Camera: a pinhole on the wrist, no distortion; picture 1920 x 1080 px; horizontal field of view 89.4 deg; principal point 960.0 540.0 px. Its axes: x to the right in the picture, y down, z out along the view. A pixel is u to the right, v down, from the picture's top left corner.
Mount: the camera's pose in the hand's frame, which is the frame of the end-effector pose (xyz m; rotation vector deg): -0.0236 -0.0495 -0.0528 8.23 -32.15 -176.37
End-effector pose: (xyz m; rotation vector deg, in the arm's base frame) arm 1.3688 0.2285 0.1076 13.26 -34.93 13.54
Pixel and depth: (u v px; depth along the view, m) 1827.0 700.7 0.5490
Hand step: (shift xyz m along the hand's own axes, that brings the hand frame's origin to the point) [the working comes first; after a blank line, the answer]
In the camera's frame: 0.4907 0.0909 0.5490

-0.5632 0.0459 0.4473
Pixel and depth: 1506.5 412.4 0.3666
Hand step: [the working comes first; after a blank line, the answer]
In the camera's frame: 0.2065 -0.0482 0.3666

-0.2625 0.1193 0.2535
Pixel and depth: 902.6 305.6 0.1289
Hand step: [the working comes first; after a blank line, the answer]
In the camera's frame: -0.0076 -0.0311 0.1289

-0.0276 0.0252 0.0570
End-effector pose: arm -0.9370 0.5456 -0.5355 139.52 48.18 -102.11
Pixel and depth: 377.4 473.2 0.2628
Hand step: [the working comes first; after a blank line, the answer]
In the camera's frame: -0.1578 -0.0181 0.2628

0.1096 0.0639 0.1996
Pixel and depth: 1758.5 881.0 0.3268
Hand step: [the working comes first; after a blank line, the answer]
In the camera's frame: 0.2690 0.1149 0.3268

-0.3223 -0.0490 0.2684
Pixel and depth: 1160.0 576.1 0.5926
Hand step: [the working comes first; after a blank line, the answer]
In the camera's frame: 0.1222 0.0221 0.5926

-0.1998 0.1351 0.4962
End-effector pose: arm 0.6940 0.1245 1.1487 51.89 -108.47 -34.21
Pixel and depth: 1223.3 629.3 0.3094
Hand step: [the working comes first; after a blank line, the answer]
In the camera's frame: 0.0840 0.0285 0.3094

-0.1358 0.0305 0.2381
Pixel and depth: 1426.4 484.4 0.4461
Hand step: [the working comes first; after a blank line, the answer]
In the camera's frame: 0.2145 -0.0256 0.4461

-0.2779 0.1258 0.3348
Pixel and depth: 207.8 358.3 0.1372
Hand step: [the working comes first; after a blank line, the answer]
In the camera's frame: -0.1064 -0.0257 0.1372

0.0699 0.0255 0.0754
